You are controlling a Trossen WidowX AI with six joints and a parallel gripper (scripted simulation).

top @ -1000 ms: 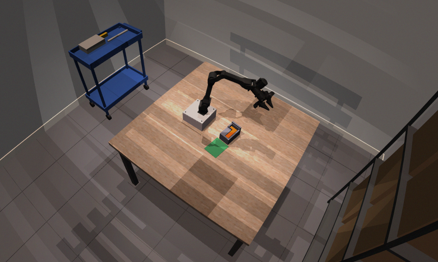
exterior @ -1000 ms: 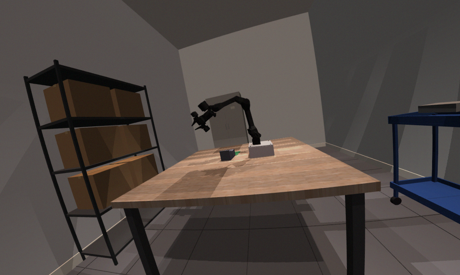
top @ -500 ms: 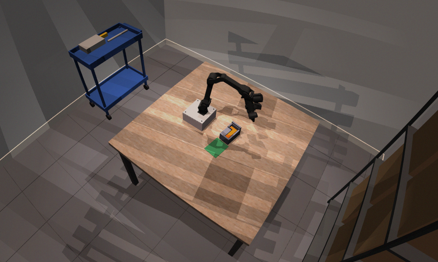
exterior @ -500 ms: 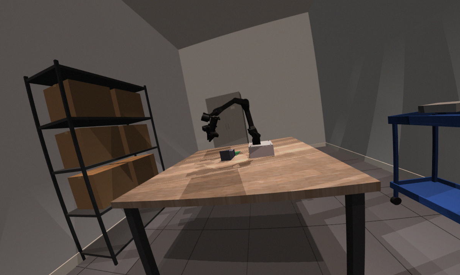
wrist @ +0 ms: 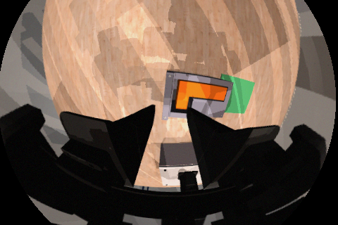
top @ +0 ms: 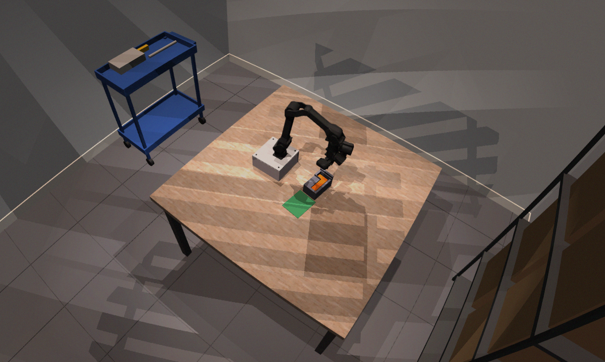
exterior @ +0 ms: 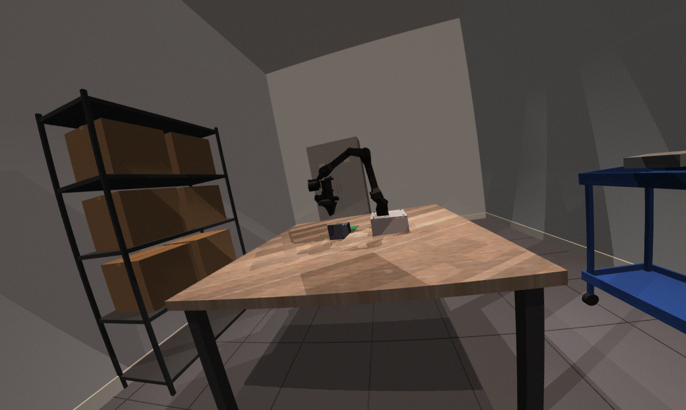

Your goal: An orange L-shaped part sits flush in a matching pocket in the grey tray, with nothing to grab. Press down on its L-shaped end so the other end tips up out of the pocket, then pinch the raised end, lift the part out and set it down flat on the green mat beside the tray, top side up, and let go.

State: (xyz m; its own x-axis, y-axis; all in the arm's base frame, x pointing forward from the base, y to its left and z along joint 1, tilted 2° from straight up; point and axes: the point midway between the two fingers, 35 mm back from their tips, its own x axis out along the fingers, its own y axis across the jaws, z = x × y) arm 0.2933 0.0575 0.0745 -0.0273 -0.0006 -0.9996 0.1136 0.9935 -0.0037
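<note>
Now: gripper tip 2 cm past the orange L-shaped part, 6 cm to the left of it and 10 cm above it. The rest, counted from my gripper tip: green mat (4 cm behind, 22 cm to the right, 16 cm below).
</note>
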